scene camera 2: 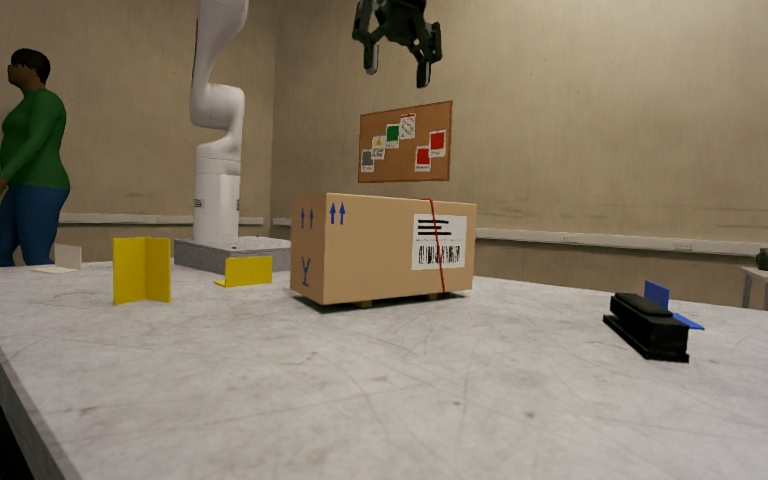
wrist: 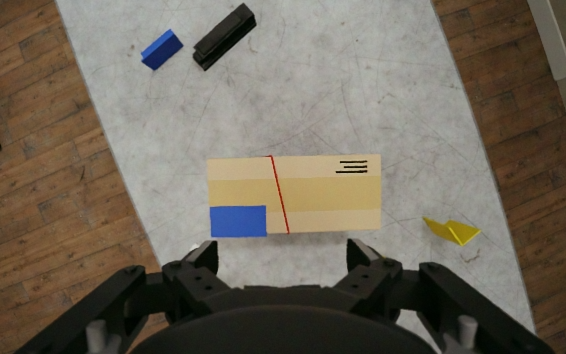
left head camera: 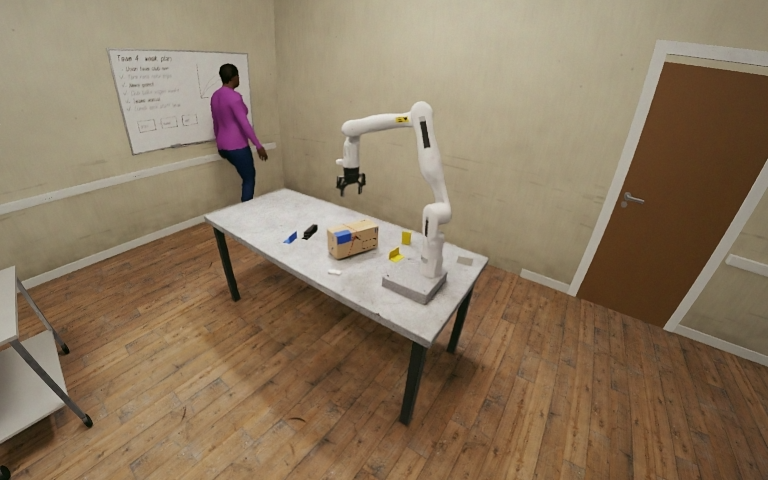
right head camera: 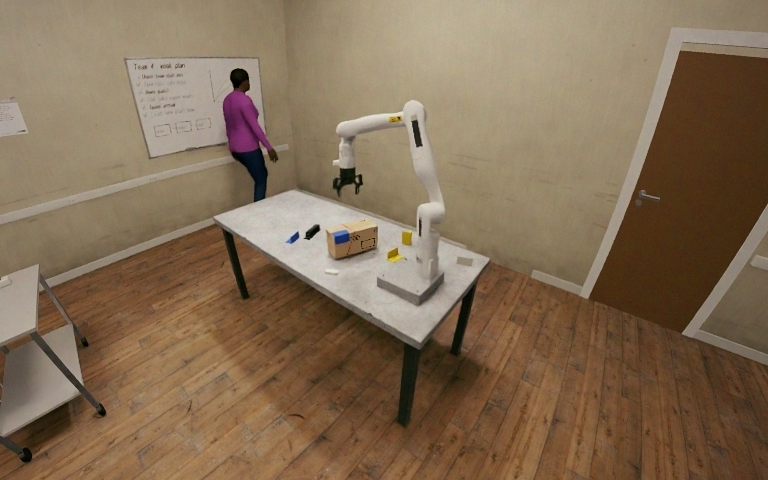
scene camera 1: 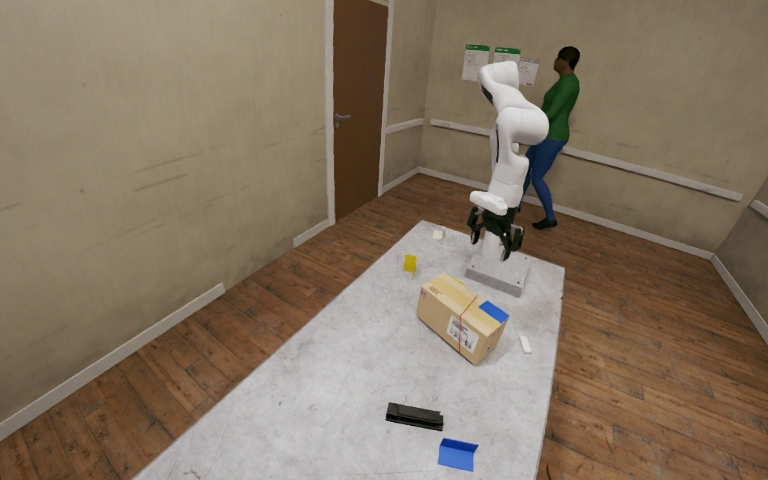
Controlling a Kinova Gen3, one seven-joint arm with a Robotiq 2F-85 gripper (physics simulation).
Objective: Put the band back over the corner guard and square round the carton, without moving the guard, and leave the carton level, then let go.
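Pixels of known places: gripper, fingertip midpoint: (scene camera 2: 397,80) (wrist: 282,254) (left head camera: 351,195) (right head camera: 348,195) (scene camera 1: 487,251); arm's base, link origin: (scene camera 2: 215,240) (left head camera: 429,272) (right head camera: 425,272) (scene camera 1: 491,253).
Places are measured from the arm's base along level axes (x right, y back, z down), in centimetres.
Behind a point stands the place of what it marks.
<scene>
The carton (left head camera: 339,250) @(y -41.0, x -19.7, z -0.9 cm) (right head camera: 339,250) @(y -40.8, x -18.7, z -0.5 cm) (scene camera 1: 441,311) @(y -49.2, x -3.7, z -5.4 cm) (scene camera 2: 368,254) @(y -48.6, x -0.5, z -1.7 cm) (wrist: 325,195) @(y -43.3, x -3.6, z -8.9 cm) stands on small blocks on the table and looks level. A blue corner guard (left head camera: 343,236) @(y -40.2, x -17.5, z -8.3 cm) (right head camera: 340,236) @(y -40.3, x -17.9, z -8.5 cm) (scene camera 1: 493,311) @(y -42.6, x -16.5, z -9.2 cm) (wrist: 238,221) @(y -42.4, x -16.5, z -9.2 cm) sits on one top edge at the carton's end. The thin red band (scene camera 1: 467,307) (scene camera 2: 436,237) @(y -50.7, x -11.1, z -3.8 cm) (wrist: 280,195) @(y -44.8, x -9.9, z -9.1 cm) runs slanted across the top and down the labelled side. In the wrist view it passes beside the guard, with a gap, not over it. The band's far-side run is unclear. My gripper (left head camera: 351,192) @(y -43.2, x -10.0, z -26.8 cm) (right head camera: 348,191) @(y -43.2, x -10.0, z -26.8 cm) (scene camera 1: 490,249) @(y -43.2, x -10.0, z -26.8 cm) (scene camera 2: 396,79) @(y -43.2, x -10.0, z -26.8 cm) (wrist: 282,254) @(y -43.2, x -10.0, z -26.8 cm) is open and empty, high above the carton.
A black stapler-like object (scene camera 1: 414,417) @(y -76.8, x -15.1, z 1.5 cm) (scene camera 2: 648,325) @(y -77.2, x -8.6, z 2.4 cm) (wrist: 224,36) @(y -74.3, x -14.1, z 1.5 cm) and a loose blue angle piece (scene camera 1: 457,455) @(y -76.2, x -27.5, z 5.0 cm) (wrist: 162,50) @(y -75.0, x -26.3, z 2.3 cm) lie beyond the carton. An upright yellow angle piece (scene camera 2: 129,271) @(y -29.2, x 21.8, z 1.4 cm) and a low one (scene camera 2: 249,270) @(y -25.6, x 4.2, z 2.9 cm) stand near the arm's base. A white piece (left head camera: 334,272) @(y -33.4, x -28.9, z 4.1 cm) (scene camera 1: 525,344) @(y -34.3, x -28.4, z 4.1 cm) lies near the carton.
</scene>
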